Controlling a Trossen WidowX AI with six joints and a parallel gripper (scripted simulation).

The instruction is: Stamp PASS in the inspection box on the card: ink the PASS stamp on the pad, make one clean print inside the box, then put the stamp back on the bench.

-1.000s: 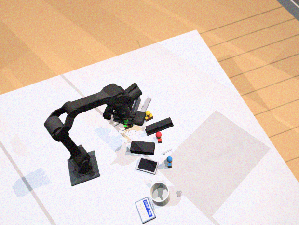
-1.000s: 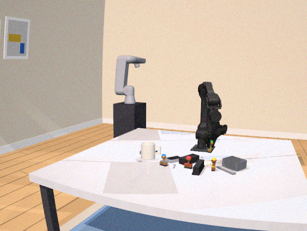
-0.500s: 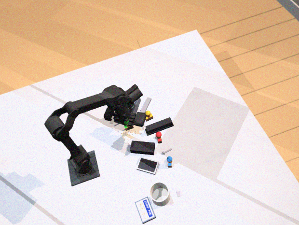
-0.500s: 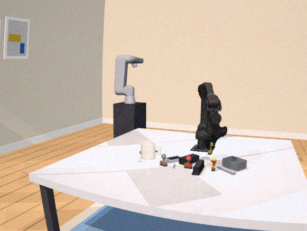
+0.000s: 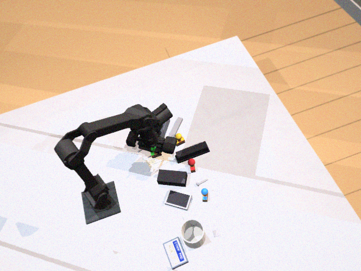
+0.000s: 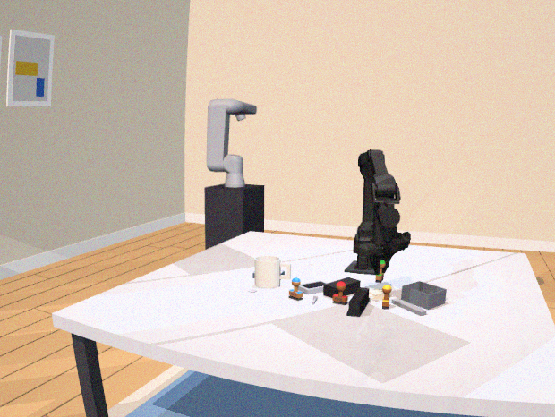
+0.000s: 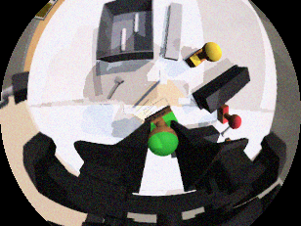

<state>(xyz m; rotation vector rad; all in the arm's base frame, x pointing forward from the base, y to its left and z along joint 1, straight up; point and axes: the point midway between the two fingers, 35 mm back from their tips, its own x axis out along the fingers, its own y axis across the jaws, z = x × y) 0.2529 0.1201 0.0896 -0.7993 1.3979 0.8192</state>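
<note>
The beige card lies 70 mm below my gripper tip. Round my gripper tip: yellow-knobbed stamp: 110 mm ahead, 50 mm to the left, 40 mm below; then black block: 110 mm to the right, 50 mm below, 30 mm ahead; then green-knobbed stamp: right at my gripper tip.
</note>
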